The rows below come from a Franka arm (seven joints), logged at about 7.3 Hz.
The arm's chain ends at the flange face. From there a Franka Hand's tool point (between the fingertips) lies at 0.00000 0.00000 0.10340 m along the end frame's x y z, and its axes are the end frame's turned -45 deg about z.
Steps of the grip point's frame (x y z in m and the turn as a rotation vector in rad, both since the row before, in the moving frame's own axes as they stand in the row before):
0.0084, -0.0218, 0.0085, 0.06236, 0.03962, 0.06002
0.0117, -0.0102, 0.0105, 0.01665, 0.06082, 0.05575
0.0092, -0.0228, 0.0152, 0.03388, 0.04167, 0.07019
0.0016, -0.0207, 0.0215, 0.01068, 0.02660, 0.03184
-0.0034, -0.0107, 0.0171, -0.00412, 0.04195, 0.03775
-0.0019, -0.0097, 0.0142, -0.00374, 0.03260, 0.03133
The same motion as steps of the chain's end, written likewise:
-0.0080, -0.0139, 0.0088, 0.07211, -0.01608, 0.06002
-0.0023, -0.0099, 0.0107, 0.05478, 0.03123, 0.05575
-0.0104, -0.0171, 0.0153, 0.05342, 0.00551, 0.07019
-0.0147, -0.0131, 0.0215, 0.02636, 0.01126, 0.03184
-0.0134, -0.0025, 0.0172, 0.02675, 0.03258, 0.03775
-0.0109, -0.0034, 0.0143, 0.02041, 0.02570, 0.03133

